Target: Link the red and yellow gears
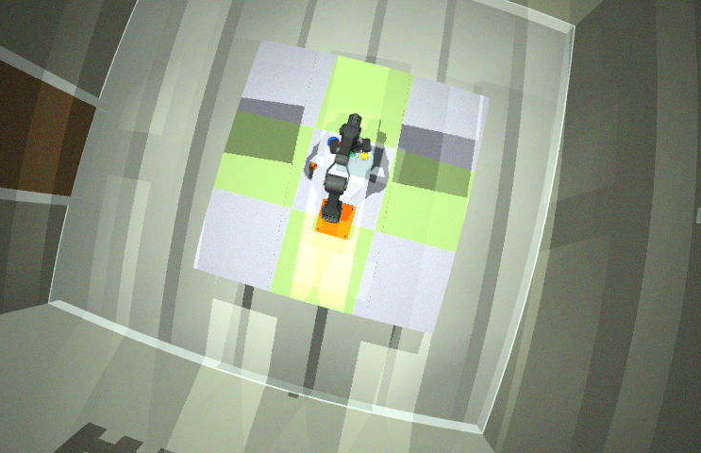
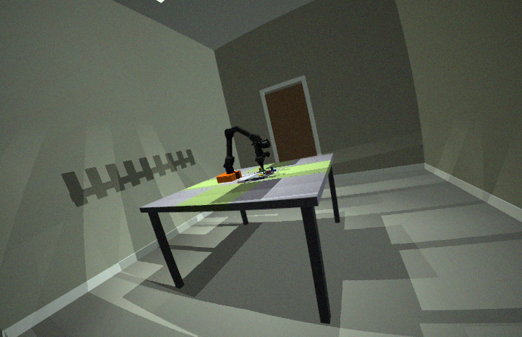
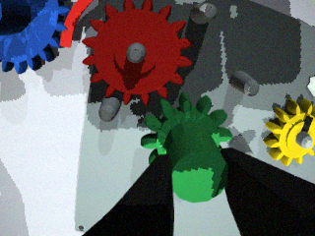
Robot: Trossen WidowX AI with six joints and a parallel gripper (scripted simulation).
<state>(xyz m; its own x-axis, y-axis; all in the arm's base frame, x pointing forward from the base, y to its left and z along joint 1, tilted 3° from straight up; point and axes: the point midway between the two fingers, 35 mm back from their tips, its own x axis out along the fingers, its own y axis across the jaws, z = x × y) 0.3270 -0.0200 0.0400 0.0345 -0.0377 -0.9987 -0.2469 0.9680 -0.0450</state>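
Right now the red gear is 4 cm below my gripper tip, 3 cm to the left of it and 3 cm ahead of it. From my gripper tip the other things lie so: white arrow mark 9 cm to the right, 5 cm below, 3 cm ahead; then blue gear 10 cm to the left, 4 cm below, 4 cm ahead; then green gear 1 cm below.
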